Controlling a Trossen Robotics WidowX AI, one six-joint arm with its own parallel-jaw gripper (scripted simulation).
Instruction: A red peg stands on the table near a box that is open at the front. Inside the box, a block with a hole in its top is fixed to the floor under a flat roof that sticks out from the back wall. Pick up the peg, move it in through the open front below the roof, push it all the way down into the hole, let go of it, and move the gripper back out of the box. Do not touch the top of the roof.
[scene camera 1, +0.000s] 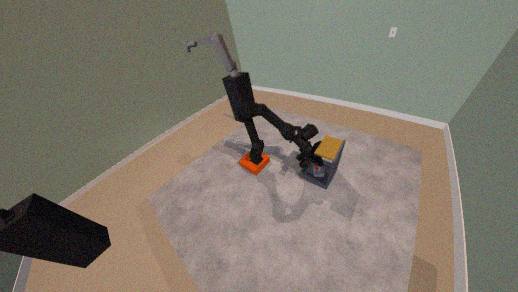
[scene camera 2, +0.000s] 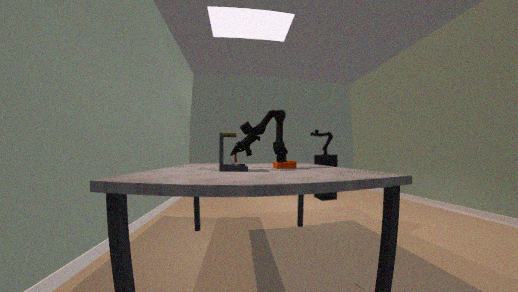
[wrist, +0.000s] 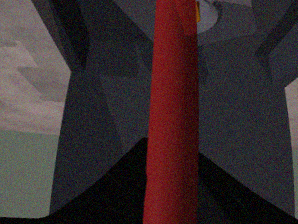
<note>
My gripper (wrist: 161, 149) holds a red peg (wrist: 172, 164).
</note>
